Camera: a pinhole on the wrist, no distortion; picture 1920 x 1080 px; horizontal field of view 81.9 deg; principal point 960.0 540.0 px. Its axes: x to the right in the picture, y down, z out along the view. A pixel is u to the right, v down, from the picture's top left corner.
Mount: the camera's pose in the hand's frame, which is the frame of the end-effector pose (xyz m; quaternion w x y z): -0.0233 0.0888 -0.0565 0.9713 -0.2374 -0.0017 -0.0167
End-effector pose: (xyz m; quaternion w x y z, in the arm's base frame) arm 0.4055 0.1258 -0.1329 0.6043 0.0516 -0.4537 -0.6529
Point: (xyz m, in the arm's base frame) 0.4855 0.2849 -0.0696
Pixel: 105.8 267.8
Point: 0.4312 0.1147 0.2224
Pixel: 1700.8 685.3
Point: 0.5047 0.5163 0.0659
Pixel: 236.5 529.7
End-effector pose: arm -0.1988 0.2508 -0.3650 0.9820 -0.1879 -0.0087 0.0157
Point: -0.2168 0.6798 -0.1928
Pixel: 1005.2 655.0
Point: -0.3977 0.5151 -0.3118
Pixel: 215.4 650.8
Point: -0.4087 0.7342 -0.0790
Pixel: 630.2 525.1
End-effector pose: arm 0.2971 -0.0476 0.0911 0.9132 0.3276 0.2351 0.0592
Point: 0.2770 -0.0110 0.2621
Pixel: 571.5 341.0
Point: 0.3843 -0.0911 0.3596
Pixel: 906.3 174.1
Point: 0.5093 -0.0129 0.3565
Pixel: 1345.1 406.2
